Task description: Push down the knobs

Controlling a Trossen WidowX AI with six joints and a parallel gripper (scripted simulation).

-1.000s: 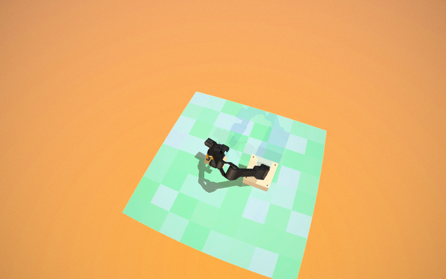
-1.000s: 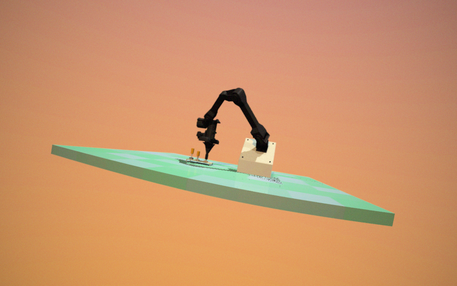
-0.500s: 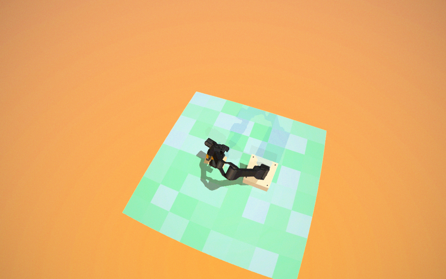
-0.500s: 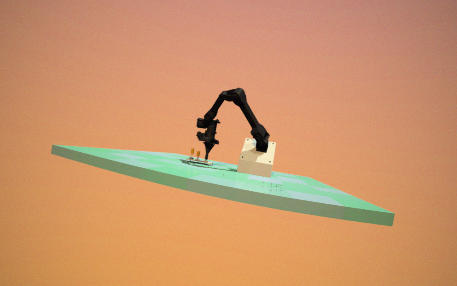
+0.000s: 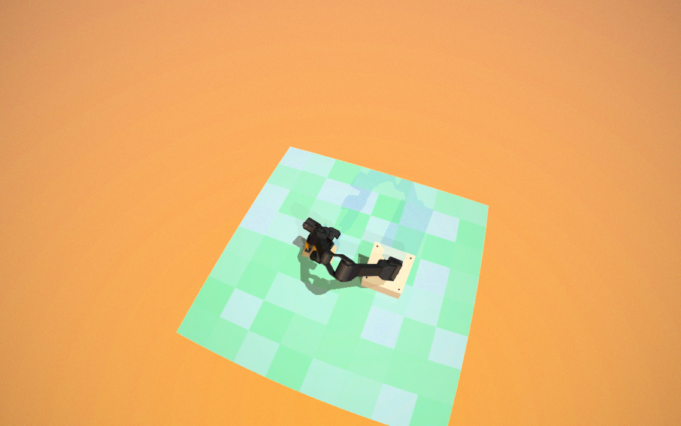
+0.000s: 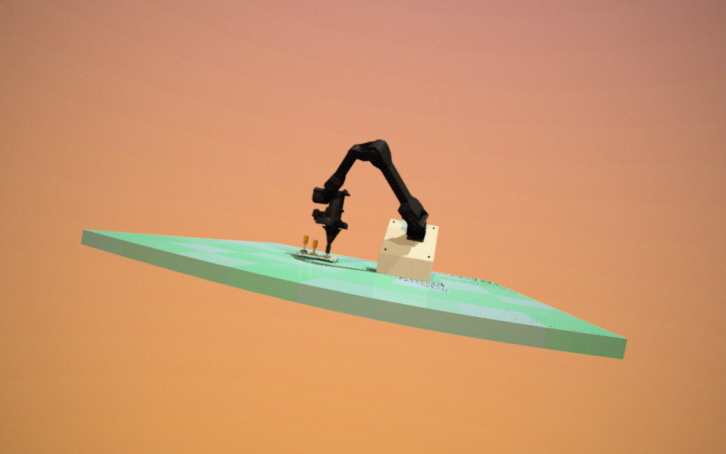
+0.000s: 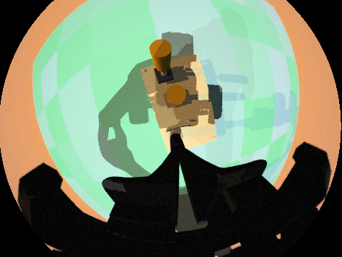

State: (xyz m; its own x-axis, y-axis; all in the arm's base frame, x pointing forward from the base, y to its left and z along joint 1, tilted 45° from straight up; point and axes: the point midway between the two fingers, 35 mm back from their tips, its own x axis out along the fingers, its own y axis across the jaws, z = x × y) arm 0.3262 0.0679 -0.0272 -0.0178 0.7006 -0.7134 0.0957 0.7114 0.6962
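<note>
Now: gripper tip 20 mm above the black knob. From my gripper tip the other things lie so: orange knob: 100 mm ahead.
</note>
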